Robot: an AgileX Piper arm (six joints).
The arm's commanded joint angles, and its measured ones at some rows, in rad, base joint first. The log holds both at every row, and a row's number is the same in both.
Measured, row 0:
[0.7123 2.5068 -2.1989 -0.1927 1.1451 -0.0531]
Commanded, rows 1 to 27:
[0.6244 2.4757 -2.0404 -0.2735 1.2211 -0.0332]
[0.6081 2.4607 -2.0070 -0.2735 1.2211 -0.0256]
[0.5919 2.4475 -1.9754 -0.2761 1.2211 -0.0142]
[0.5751 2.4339 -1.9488 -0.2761 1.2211 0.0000]
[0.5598 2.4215 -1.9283 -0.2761 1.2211 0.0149]
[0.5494 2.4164 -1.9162 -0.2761 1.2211 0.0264]
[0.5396 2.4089 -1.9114 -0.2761 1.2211 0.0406]
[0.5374 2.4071 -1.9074 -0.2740 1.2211 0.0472]
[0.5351 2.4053 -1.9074 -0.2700 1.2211 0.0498]
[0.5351 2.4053 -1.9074 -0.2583 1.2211 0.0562]
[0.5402 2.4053 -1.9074 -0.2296 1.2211 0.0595]
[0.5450 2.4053 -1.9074 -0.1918 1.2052 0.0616]
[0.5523 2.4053 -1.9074 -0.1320 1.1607 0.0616]
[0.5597 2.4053 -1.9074 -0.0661 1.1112 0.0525]
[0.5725 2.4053 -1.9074 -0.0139 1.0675 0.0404]
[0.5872 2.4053 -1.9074 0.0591 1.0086 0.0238]
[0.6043 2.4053 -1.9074 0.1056 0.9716 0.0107]
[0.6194 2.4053 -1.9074 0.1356 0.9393 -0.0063]
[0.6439 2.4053 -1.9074 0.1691 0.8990 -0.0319]
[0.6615 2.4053 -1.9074 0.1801 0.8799 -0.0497]
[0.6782 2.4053 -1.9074 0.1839 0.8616 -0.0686]
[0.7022 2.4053 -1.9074 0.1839 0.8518 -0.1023]
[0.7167 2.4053 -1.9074 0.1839 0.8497 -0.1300]
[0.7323 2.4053 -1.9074 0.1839 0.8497 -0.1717]
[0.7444 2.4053 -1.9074 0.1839 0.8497 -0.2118]
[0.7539 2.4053 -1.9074 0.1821 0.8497 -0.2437]
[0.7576 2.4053 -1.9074 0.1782 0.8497 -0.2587]
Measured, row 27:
[0.7116 2.3773 -1.9236 0.1044 0.8519 -0.1521]
